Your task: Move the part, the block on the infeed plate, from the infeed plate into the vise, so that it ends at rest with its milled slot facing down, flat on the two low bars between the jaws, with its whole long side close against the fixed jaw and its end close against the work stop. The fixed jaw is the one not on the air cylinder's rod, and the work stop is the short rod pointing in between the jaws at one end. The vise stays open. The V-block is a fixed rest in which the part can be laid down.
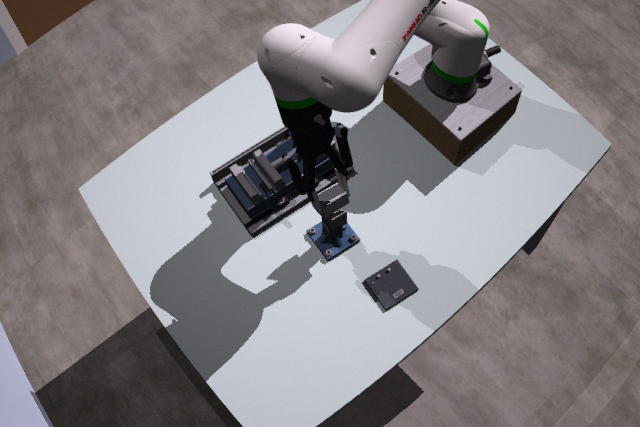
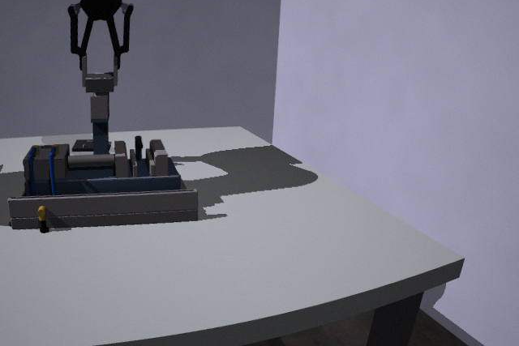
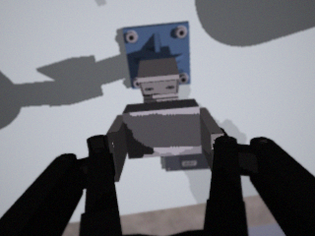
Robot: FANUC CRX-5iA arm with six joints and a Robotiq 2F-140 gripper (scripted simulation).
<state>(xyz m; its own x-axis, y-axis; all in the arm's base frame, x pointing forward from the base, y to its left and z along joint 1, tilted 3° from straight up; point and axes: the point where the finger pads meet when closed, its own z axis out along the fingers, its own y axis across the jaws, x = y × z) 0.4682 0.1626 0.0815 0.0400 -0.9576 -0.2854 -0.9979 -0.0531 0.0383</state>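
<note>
The part is 1 cm to the left of my hand and 3 cm below it. From my hand the other things lie so: cylinder rod (1 cm ahead, 20 cm to the right, 13 cm below); blue work stop (9 cm ahead, 12 cm to the right, 15 cm below); black work stop (9 cm ahead, 14 cm to the right, 12 cm below).
</note>
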